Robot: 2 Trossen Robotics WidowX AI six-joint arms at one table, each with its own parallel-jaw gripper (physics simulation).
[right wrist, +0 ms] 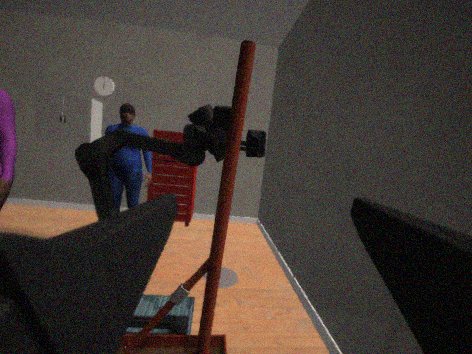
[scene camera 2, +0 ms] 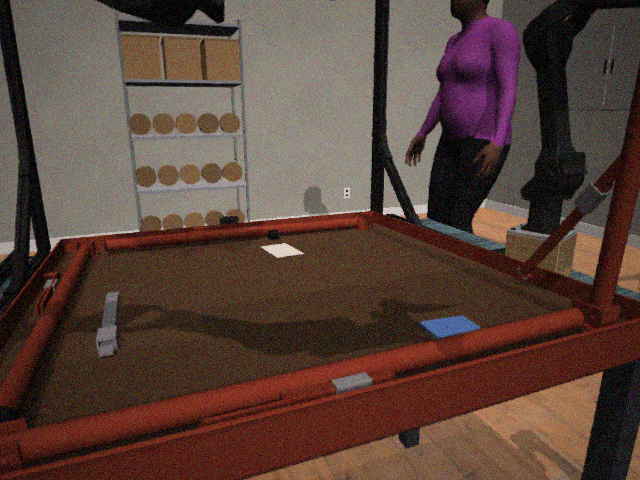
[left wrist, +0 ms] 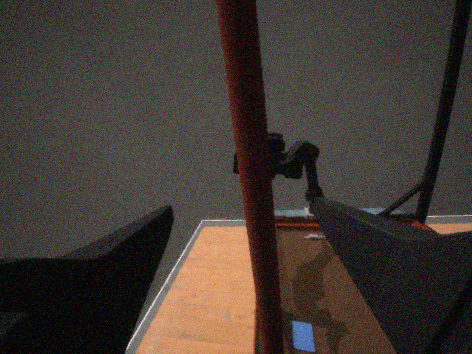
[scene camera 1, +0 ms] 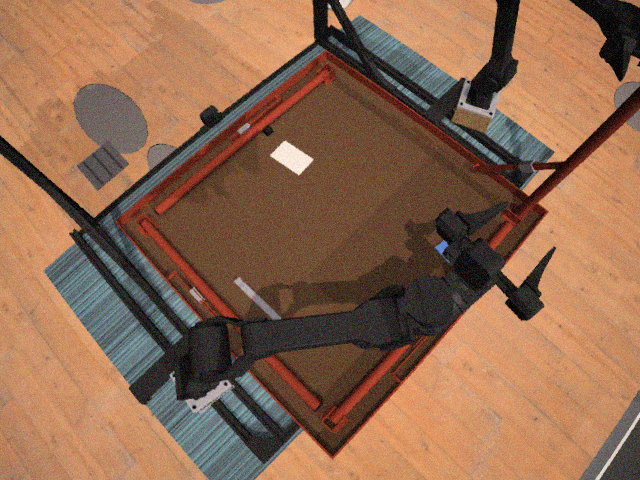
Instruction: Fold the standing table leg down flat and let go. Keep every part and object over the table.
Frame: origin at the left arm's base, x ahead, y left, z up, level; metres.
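Seen in the pictures: left gripper, between the fingertips: (left wrist: 243, 208); right gripper, between the fingertips: (right wrist: 263, 204) (scene camera 1: 530, 224); left arm's base, origin of its link: (scene camera 2: 542, 229) (scene camera 1: 479, 97).
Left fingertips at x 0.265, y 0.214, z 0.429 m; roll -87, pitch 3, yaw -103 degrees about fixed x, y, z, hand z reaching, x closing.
Pixels of each thing's top centre, then the offset from my left fingertips to it. "*": a spot on its surface instead.
- white card, a spot on its surface: (scene camera 2: 282, 250) (scene camera 1: 293, 158) * 0.064 m ahead, 0.621 m right, 0.488 m down
- blue card, centre of its top: (scene camera 2: 451, 325) (scene camera 1: 451, 246) (left wrist: 302, 335) 0.158 m ahead, 0.168 m right, 0.470 m down
- grey bar, centre of its top: (scene camera 2: 109, 309) (scene camera 1: 267, 309) 0.458 m ahead, 0.512 m right, 0.462 m down
The standing leg (scene camera 1: 594, 138) (scene camera 2: 617, 232) (left wrist: 254, 150) (right wrist: 229, 175) is a red tube rising from the table's right corner. Its brace with a grey sleeve (scene camera 1: 525, 166) (scene camera 2: 590, 197) (right wrist: 179, 294) slopes down to the rim. My left gripper (left wrist: 243, 208) (right wrist: 235, 139) is open and empty; in its wrist view the leg crosses the gap between the fingers, and contact cannot be told. My right gripper (scene camera 1: 530, 226) (right wrist: 263, 204) is open and empty above the table's right edge near the leg's base. The leg shows between its fingers, farther off.
Three red legs (scene camera 1: 237, 147) (scene camera 1: 227, 312) (scene camera 2: 289, 384) lie flat along the sides of the upturned table (scene camera 2: 465, 390). A white card (scene camera 1: 292, 157) (scene camera 2: 282, 250), a blue card (scene camera 2: 449, 326) (left wrist: 303, 336) and a grey bar (scene camera 1: 256, 298) (scene camera 2: 110, 310) lie on its underside. Black frame posts (scene camera 2: 379, 103) stand around it.
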